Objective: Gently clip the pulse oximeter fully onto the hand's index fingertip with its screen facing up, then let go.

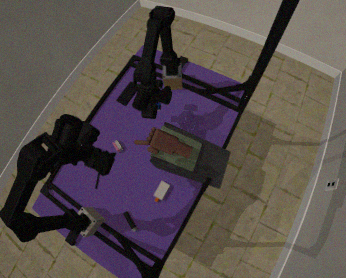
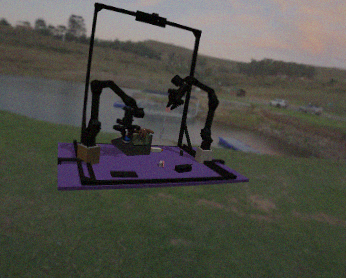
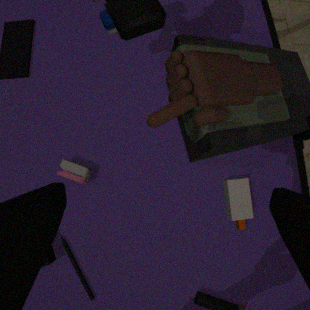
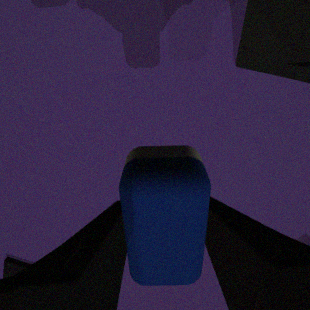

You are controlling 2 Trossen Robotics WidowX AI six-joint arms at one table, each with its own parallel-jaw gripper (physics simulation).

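Frame: origin at the left arm's base, x ahead, y up, z right, level; metres.
Seen in the pictures: left gripper, fingertip midpoint: (image 1: 105,146) (image 2: 168,108) (image 3: 170,195); right gripper, fingertip midpoint: (image 1: 155,107) (image 2: 125,140) (image 4: 163,207); left arm's base, origin of the base link: (image 1: 83,222) (image 2: 205,148); right arm's base, origin of the base link: (image 1: 172,70) (image 2: 89,144).
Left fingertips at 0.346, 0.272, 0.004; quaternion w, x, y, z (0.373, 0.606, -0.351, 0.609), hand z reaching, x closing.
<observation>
Pixels of each thing's top centre, then the offset from my left fingertips to it, as dx, dy, dz.
- blue pulse oximeter, middle of its top: (image 4: 167,247) (image 3: 117,8) (image 1: 154,104) (image 2: 126,137) +0.283, -0.215, -0.063
- white-and-pink block, middle of its top: (image 3: 71,170) (image 1: 116,145) +0.034, -0.345, -0.144
- white box with an orange tip, middle of its top: (image 3: 240,203) (image 1: 160,192) -0.017, -0.349, +0.183
- dark pen, middle of its top: (image 3: 75,267) (image 1: 98,175) -0.150, -0.368, -0.132
- black cylinder, middle of its top: (image 3: 221,308) (image 1: 129,221) -0.219, -0.350, +0.150
- black slab, middle of its top: (image 3: 14,46) (image 2: 124,173) (image 1: 128,92) +0.311, -0.369, -0.317
- black box, middle of its top: (image 1: 91,156) (image 2: 183,165) -0.097, -0.342, -0.216
The blue pulse oximeter (image 1: 158,106) (image 2: 127,139) (image 3: 106,21) (image 4: 165,225) with a pale underside is between the fingers of my right gripper (image 1: 156,104) (image 4: 163,207), which is shut on it. It is apart from the hand. The brown hand (image 1: 172,143) (image 2: 146,133) (image 3: 225,77) lies on a green-topped dark stand (image 1: 215,167) (image 3: 295,82). Its index finger (image 1: 142,142) (image 3: 167,113) sticks out past the stand's edge, bare. My left gripper (image 2: 172,106) (image 3: 170,195) is open and empty, high above the mat. The oximeter's screen cannot be made out.
A white-and-pink block (image 1: 117,145) (image 3: 75,171), a white box with an orange tip (image 1: 162,190) (image 3: 240,199), a dark pen (image 1: 97,181) (image 3: 77,267), a black cylinder (image 1: 130,221) (image 3: 216,301), a black slab (image 1: 128,93) (image 3: 17,49) and a black box (image 2: 183,168) lie on the purple mat.
</observation>
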